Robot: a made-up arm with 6 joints.
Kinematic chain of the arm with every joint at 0, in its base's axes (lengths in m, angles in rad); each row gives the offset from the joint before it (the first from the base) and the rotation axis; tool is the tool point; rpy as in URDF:
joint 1: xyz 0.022 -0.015 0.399 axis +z
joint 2: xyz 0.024 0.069 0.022 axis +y
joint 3: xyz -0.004 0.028 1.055 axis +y
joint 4: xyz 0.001 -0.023 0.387 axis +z
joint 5: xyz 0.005 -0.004 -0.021 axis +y
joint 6: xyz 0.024 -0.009 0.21 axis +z
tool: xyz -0.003 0 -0.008 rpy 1.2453 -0.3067 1.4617
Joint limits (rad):
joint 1: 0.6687..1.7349
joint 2: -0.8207..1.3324
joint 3: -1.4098..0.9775
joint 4: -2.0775..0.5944
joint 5: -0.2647..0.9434
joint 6: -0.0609..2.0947
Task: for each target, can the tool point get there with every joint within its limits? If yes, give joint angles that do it. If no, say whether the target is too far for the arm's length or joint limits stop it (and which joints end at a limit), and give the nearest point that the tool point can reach.
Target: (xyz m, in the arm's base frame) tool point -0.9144 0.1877 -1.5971
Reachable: no: too far | nearest point -0.3238 1.2196 0.2336 | short by 2.183 m
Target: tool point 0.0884 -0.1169 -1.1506
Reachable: no: joint limits stop it (at a limit: joint 1, joint 2, joint 3, joint 5, joint 6) | nearest point 0.9809 0.8149 0.2253 | short by 1.886 m
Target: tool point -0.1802 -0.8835 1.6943
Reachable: yes | joints 1.2755 -0.5383 -0.2993 -1.2771 0.5924 0.1302
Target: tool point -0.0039 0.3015 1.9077
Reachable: yes | joints 1.3845 0.4493 -0.8992 0.3172 0.2502 0.4138
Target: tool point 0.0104 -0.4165 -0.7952
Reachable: no: joint limits stop it (at a limit: joint 2, joint 3, joint 4) | nearest point -0.0087 -1.0763 0.7706 | short by 1.699 m
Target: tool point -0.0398 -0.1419 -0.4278
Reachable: no: joint limits stop it (at a limit: joint 2, joint 3, joint 4, joint 5) | nearest point -0.4413 -0.9663 0.7722 | short by 1.510 m
